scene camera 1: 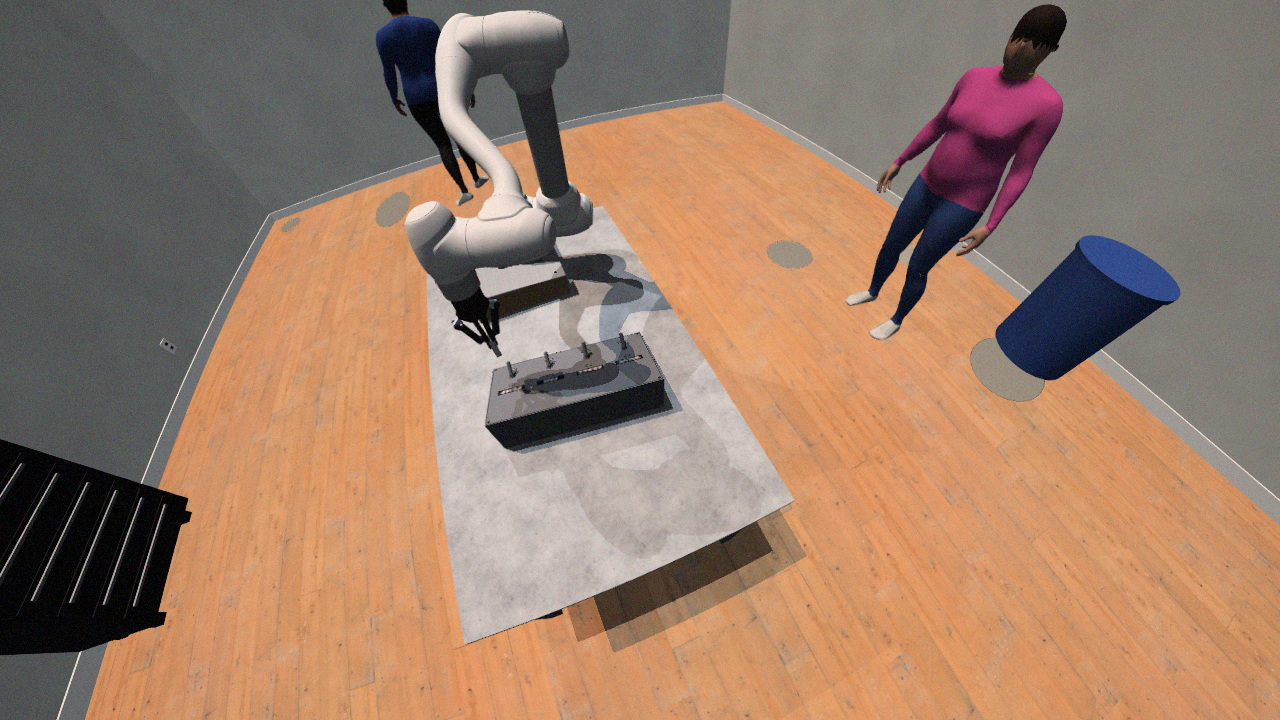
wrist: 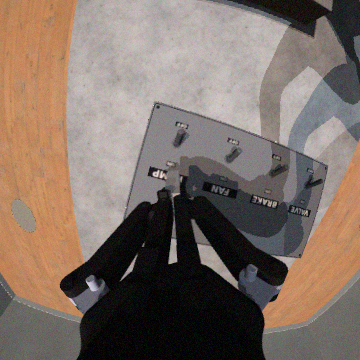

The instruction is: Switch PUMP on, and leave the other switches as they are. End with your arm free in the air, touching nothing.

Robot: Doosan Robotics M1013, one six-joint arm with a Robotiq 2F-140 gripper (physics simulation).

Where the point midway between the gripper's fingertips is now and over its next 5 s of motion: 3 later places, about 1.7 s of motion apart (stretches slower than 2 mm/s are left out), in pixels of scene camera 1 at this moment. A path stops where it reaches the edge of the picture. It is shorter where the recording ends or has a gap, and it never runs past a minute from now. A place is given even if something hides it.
My gripper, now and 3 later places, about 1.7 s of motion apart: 497, 353; 505, 357; 505, 358; 494, 365
